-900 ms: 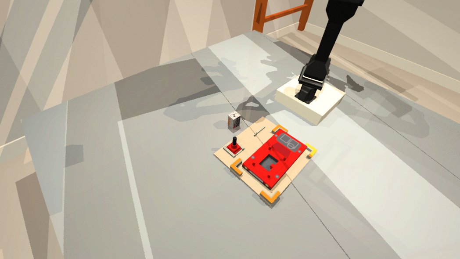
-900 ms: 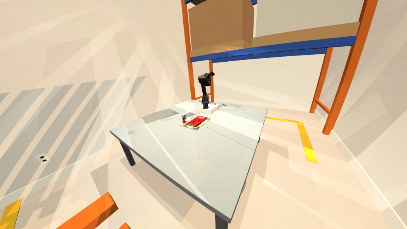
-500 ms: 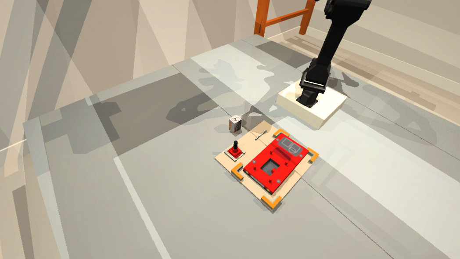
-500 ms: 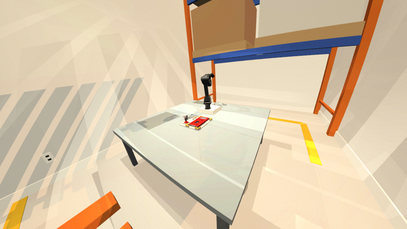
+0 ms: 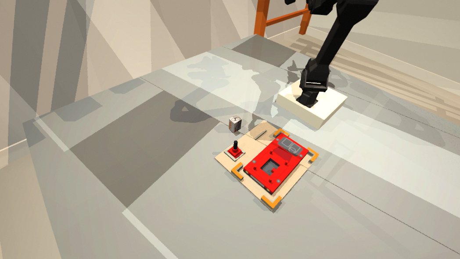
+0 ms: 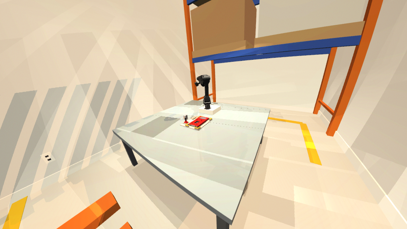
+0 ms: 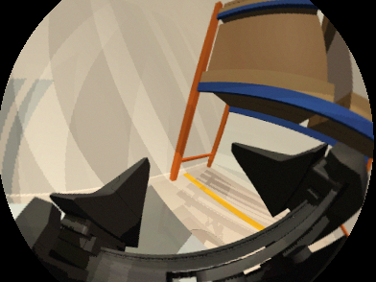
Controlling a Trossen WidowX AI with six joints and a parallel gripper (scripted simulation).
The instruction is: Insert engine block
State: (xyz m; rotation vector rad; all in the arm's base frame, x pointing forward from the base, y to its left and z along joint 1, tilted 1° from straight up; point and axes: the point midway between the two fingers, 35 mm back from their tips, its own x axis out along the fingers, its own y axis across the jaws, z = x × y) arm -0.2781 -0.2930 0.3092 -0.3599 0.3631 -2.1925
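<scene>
My gripper tip is 57 cm short of the engine block, 34 cm above it and 21 cm to the right of it.
</scene>
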